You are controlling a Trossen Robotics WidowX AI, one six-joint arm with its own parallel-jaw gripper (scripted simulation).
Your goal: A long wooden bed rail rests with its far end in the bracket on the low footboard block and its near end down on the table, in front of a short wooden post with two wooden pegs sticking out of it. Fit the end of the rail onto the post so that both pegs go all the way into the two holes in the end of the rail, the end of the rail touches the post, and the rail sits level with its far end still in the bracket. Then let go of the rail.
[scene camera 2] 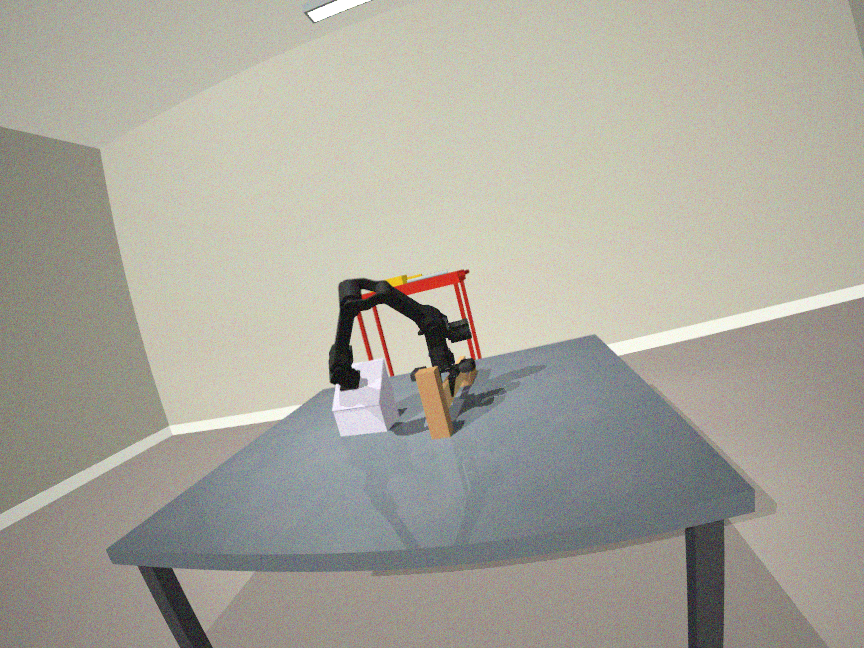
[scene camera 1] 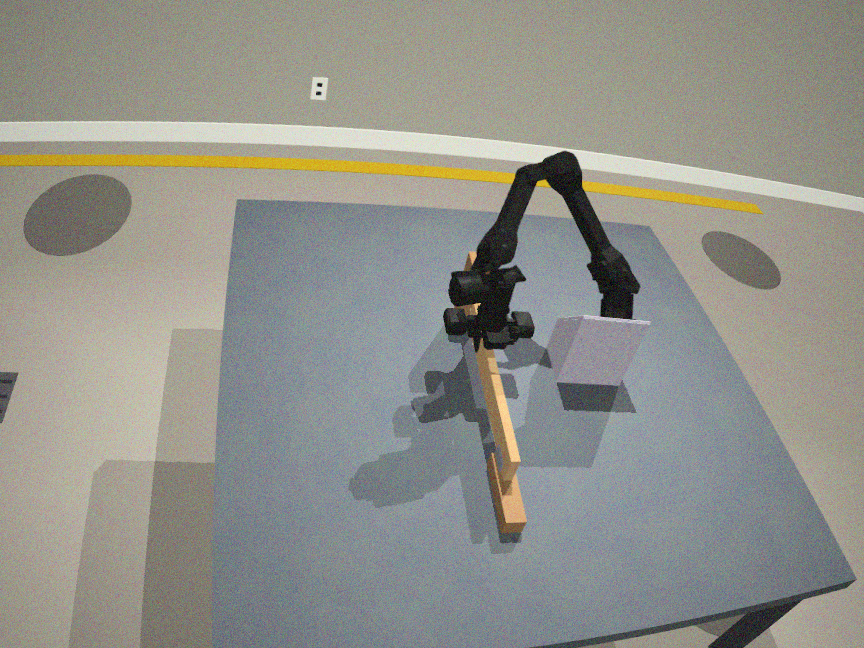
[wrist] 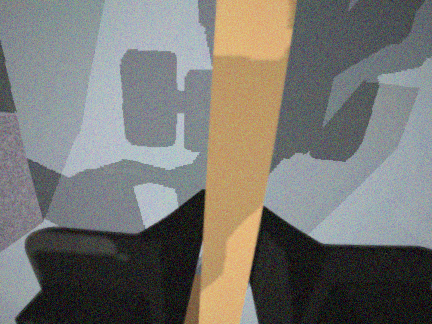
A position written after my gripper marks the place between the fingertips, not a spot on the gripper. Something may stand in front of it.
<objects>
My gripper shows in scene camera 2 (449, 397), in scene camera 1 (480, 351) and in the wrist view (222, 197).
</objects>
